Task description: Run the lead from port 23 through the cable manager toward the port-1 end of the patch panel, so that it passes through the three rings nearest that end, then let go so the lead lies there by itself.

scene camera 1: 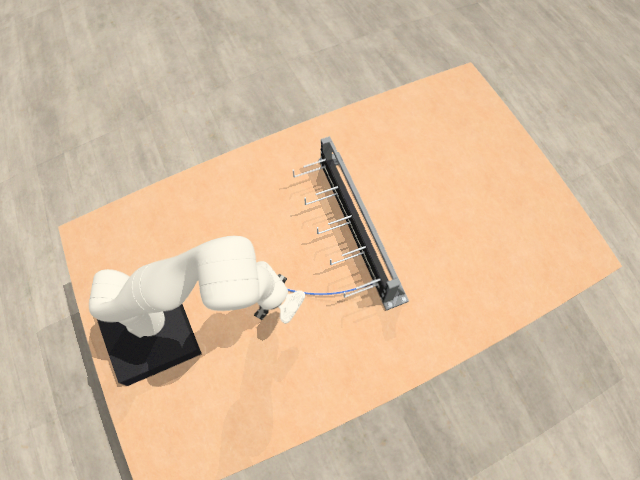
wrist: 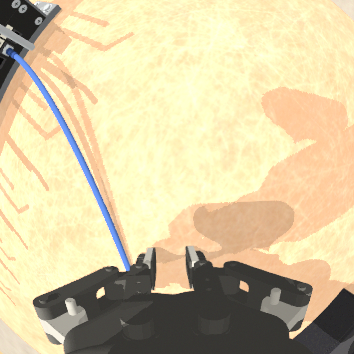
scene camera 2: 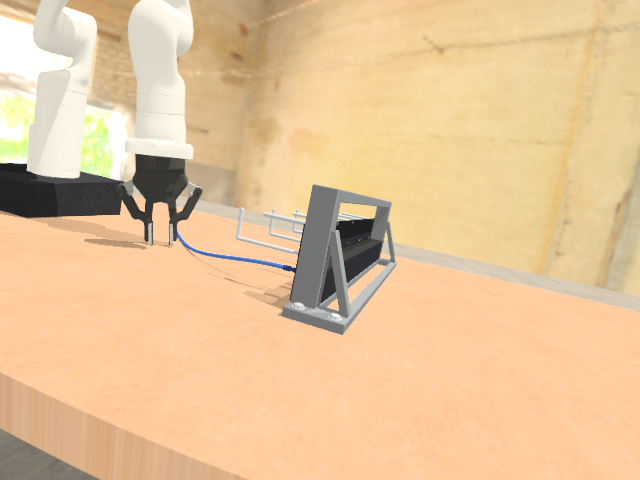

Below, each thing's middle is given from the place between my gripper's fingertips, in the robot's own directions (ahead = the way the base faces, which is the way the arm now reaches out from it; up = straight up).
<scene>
My hand is 32 cm short of the patch panel (scene camera 2: 358, 256), 4 cm to the right of it and 3 cm below it. Round my hand: grey rack frame (scene camera 2: 320, 238) (34 cm ahead, 4 cm to the left, 7 cm above).
</scene>
